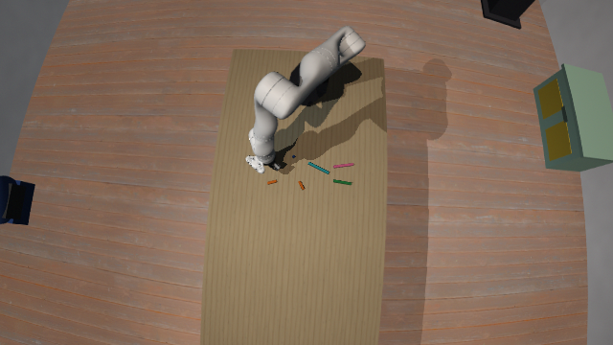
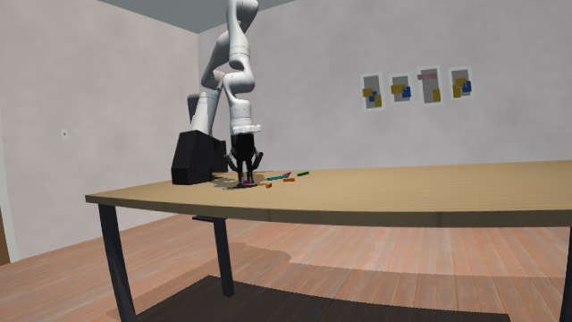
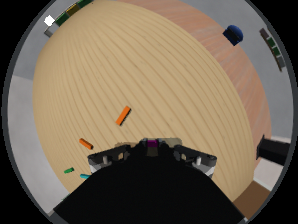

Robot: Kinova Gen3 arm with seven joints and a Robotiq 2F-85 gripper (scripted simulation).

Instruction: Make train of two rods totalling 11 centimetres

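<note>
My hand is 1 cm above the magenta rod. Round my hand: pink rod 32 cm to the left, 5 cm behind, 3 cm below; then turquoise rod 21 cm to the left, 3 cm below, 2 cm behind; then blue rod 10 cm to the left, 5 cm behind, 3 cm below.
</note>
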